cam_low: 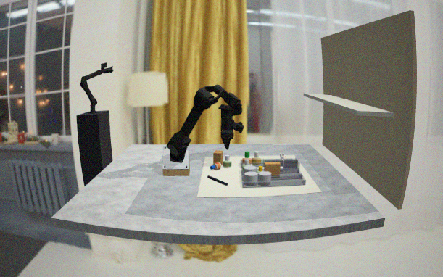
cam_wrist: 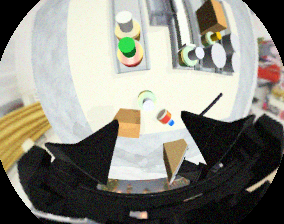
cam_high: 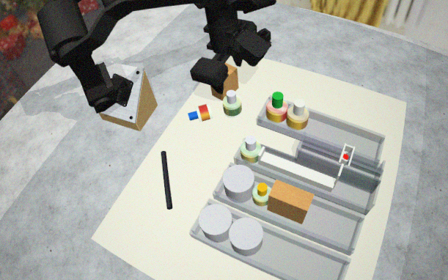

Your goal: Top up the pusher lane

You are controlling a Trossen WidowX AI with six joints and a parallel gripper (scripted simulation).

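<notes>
My gripper tip is 220 mm short of the orange box, 180 mm to the left of it and 70 mm above it. Round my gripper tip: black rod: 230 mm to the right, 100 mm below, 30 mm behind; then sprung lane: 250 mm ahead, 90 mm below, 70 mm to the right; then white pusher plate: 210 mm ahead, 70 mm to the right, 60 mm below.
</notes>
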